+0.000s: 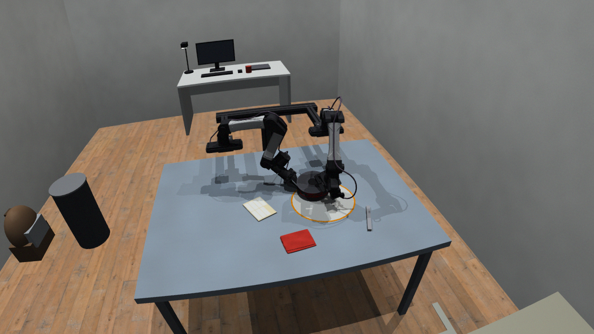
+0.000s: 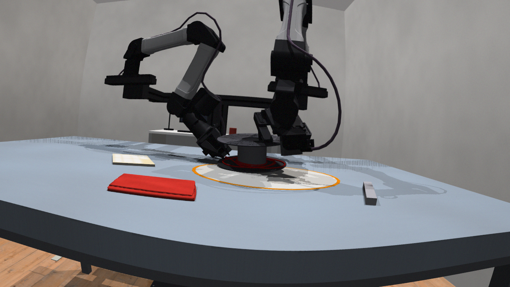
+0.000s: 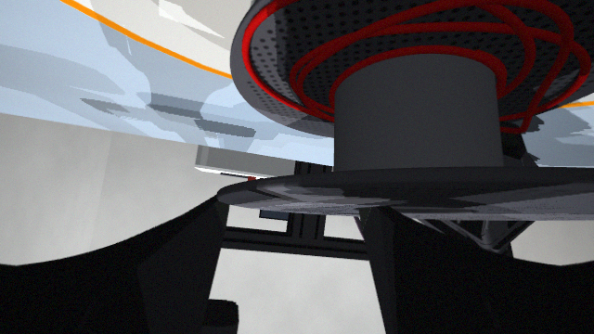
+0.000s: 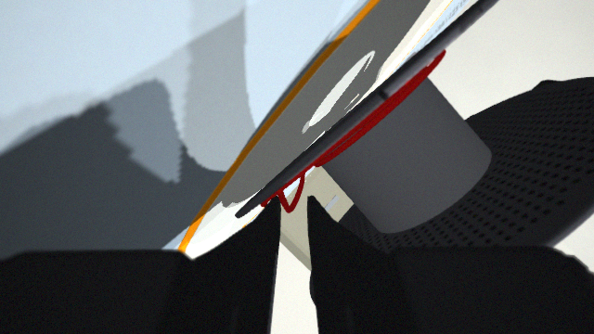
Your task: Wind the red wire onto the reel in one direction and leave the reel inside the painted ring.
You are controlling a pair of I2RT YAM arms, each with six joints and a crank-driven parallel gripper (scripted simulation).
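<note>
Now: left hand 1 cm short of the dark reel, 5 cm to the left of it and 4 cm above it. The rest, counted from my left hand: orange painted ring (9 cm ahead, 2 cm to the right, 8 cm below); then grey bar (31 cm ahead, 15 cm to the left, 8 cm below); then cream gridded tile (6 cm ahead, 37 cm to the right, 8 cm below).
</note>
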